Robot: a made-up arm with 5 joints.
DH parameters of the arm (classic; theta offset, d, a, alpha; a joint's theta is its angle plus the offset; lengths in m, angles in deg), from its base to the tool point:
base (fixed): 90 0.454 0.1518 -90
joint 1: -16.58 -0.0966 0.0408 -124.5
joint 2: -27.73 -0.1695 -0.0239 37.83
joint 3: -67.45 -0.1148 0.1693 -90
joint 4: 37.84 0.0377 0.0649 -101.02
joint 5: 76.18 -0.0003 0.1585 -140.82
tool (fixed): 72.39 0.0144 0 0
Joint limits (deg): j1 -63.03..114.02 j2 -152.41..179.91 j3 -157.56..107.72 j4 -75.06..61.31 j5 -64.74..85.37
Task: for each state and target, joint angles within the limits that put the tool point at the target. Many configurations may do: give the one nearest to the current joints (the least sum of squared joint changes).
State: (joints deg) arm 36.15 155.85 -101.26 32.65 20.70
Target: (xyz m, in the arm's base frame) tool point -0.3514 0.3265 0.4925
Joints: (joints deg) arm 40.37 159.23 -89.48 28.26 -11.85
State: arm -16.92 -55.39 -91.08 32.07 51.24
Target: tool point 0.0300 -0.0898 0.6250
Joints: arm -19.77 -34.27 -59.44 34.49 71.73
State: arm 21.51 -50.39 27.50 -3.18 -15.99
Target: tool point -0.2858 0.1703 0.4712
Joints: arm 24.13 -66.48 75.06 -49.16 -26.95
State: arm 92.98 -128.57 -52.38 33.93 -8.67
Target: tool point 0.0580 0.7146 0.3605
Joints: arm 94.45 -96.72 -74.42 0.16 -51.42
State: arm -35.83 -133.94 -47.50 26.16 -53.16
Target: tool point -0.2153 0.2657 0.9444
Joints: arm -3.26 -151.79 -65.88 23.63 -59.67
